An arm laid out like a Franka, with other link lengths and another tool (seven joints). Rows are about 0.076 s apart.
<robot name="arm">
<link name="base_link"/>
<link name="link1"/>
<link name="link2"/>
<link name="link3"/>
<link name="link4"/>
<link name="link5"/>
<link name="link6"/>
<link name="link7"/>
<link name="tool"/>
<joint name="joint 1" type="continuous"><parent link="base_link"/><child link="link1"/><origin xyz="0 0 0.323" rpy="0 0 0"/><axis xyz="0 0 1"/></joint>
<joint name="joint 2" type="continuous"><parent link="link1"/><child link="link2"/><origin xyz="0 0 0" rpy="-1.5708 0 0"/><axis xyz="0 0 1"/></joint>
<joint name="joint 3" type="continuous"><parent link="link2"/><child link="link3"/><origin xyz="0 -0.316 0" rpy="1.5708 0 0"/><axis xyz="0 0 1"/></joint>
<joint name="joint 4" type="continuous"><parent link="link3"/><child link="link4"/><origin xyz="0.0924 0 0" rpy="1.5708 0 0"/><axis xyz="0 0 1"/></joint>
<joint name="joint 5" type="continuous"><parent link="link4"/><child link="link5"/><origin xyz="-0.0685 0.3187 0" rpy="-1.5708 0 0"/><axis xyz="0 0 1"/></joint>
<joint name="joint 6" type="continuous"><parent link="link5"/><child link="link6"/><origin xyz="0 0 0" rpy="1.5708 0 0"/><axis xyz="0 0 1"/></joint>
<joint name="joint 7" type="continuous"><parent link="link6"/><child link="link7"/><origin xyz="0.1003 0 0" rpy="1.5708 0 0"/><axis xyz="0 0 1"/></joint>
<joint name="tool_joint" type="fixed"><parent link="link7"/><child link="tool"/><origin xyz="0.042 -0.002 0.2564" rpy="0 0.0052 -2.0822"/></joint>
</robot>
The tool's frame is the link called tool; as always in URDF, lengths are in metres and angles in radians. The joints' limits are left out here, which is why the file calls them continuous.
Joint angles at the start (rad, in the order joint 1, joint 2, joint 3, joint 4, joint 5, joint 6, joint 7):
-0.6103, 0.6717, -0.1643, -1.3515, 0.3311, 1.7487, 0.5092
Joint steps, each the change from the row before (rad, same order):
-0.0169, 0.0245, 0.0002, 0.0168, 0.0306, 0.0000, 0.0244
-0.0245, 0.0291, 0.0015, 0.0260, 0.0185, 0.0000, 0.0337
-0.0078, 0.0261, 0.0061, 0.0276, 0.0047, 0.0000, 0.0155
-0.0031, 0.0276, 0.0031, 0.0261, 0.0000, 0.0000, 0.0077
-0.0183, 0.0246, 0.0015, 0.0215, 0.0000, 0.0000, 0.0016
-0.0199, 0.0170, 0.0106, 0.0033, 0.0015, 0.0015, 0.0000
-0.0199, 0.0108, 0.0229, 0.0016, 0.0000, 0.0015, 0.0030
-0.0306, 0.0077, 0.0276, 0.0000, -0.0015, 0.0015, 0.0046
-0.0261, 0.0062, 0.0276, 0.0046, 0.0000, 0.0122, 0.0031
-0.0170, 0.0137, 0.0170, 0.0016, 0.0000, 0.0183, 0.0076
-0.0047, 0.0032, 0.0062, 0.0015, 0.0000, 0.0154, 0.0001
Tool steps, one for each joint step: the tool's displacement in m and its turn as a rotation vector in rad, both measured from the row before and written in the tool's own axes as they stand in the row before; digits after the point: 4 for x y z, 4 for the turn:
-0.0060, 0.0053, 0.0065, 0.0039, 0.0306, 0.0465
-0.0124, 0.0082, 0.0040, -0.0015, 0.0211, 0.0577
-0.0008, 0.0065, 0.0051, -0.0006, 0.0058, 0.0161
-0.0010, 0.0060, 0.0071, 0.0018, -0.0018, 0.0066
-0.0115, 0.0075, 0.0040, -0.0006, 0.0024, 0.0167
-0.0090, 0.0027, 0.0080, 0.0110, 0.0084, 0.0141
-0.0015, 0.0006, 0.0068, 0.0116, 0.0143, 0.0058
-0.0053, 0.0012, 0.0038, 0.0092, 0.0195, 0.0128
-0.0006, 0.0042, 0.0000, -0.0062, 0.0219, 0.0053
-0.0036, 0.0052, 0.0053, -0.0048, 0.0128, 0.0137
0.0006, 0.0041, -0.0005, -0.0125, 0.0057, 0.0000

